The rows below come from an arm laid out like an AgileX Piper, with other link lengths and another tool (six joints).
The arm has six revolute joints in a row. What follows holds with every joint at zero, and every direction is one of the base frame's. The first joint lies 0.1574 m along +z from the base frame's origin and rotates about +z. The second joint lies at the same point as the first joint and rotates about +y. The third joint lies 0.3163 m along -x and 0.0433 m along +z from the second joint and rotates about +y. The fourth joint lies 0.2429 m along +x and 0.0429 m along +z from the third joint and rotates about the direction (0.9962, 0, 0.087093). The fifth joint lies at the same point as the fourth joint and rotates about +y. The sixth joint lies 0.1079 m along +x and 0.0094 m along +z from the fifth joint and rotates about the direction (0.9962, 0, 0.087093). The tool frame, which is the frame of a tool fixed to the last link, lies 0.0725 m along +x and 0.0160 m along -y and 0.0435 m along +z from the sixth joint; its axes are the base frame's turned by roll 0.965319, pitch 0.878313 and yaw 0.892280 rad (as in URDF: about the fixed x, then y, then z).
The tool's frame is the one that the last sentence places.
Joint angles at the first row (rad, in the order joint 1, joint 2, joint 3, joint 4, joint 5, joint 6):
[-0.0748 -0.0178 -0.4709 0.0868 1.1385 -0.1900]
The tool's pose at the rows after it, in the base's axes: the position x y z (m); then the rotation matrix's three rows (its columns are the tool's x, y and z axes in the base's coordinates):
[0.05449 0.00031 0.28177], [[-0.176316 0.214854 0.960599], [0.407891 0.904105 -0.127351], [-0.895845 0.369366 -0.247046]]
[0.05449 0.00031 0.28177], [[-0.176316 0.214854 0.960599], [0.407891 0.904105 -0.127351], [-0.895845 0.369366 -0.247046]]
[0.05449 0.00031 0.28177], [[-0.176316 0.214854 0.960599], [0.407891 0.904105 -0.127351], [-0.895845 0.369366 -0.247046]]
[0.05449 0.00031 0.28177], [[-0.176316 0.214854 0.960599], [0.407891 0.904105 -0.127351], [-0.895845 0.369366 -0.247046]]
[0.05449 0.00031 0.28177], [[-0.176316 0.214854 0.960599], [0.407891 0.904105 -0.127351], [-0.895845 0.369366 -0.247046]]
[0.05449 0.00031 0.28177], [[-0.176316 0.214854 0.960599], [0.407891 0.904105 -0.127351], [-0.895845 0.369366 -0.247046]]
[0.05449 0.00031 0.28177], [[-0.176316 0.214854 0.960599], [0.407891 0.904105 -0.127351], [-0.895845 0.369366 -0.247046]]
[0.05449 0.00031 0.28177], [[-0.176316 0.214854 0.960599], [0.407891 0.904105 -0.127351], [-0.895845 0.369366 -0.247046]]
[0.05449 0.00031 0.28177], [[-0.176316 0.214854 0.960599], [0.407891 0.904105 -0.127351], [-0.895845 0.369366 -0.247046]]
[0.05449 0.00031 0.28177], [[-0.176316 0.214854 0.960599], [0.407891 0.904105 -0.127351], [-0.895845 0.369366 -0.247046]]
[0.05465 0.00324 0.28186], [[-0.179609 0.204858 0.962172], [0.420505 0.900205 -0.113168], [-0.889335 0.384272 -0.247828]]
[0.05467 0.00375 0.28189], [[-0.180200 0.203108 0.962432], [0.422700 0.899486 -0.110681], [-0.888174 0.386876 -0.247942]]
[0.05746 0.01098 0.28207], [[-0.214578 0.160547 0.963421], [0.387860 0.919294 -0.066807], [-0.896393 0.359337 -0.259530]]
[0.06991 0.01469 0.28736], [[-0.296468 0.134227 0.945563], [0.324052 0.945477 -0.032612], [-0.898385 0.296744 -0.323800]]
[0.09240 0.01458 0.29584], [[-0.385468 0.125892 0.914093], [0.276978 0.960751 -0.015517], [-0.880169 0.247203 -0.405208]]
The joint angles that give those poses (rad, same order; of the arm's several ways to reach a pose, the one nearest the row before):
[-0.0748 -0.0178 -0.4709 0.0867 1.1385 -0.1900]
[-0.0748 -0.0178 -0.4709 0.0867 1.1385 -0.1900]
[-0.0748 -0.0178 -0.4709 0.0867 1.1385 -0.1900]
[-0.0748 -0.0178 -0.4709 0.0867 1.1385 -0.1900]
[-0.0748 -0.0178 -0.4709 0.0867 1.1385 -0.1900]
[-0.0748 -0.0178 -0.4709 0.0867 1.1385 -0.1900]
[-0.0748 -0.0178 -0.4709 0.0867 1.1385 -0.1900]
[-0.0748 -0.0178 -0.4709 0.0867 1.1385 -0.1900]
[-0.0748 -0.0178 -0.4709 0.0867 1.1385 -0.1900]
[-0.0748 -0.0178 -0.4709 0.0867 1.1385 -0.1900]
[-0.0748 -0.0178 -0.4708 0.1062 1.1385 -0.1900]
[-0.0748 -0.0178 -0.4709 0.1095 1.1385 -0.1899]
[-0.0748 0.0025 -0.4722 0.1416 1.1395 -0.2561]
[-0.0748 0.1113 -0.5005 0.1505 1.1361 -0.3415]
[-0.0748 0.2731 -0.5451 0.1478 1.1121 -0.4014]

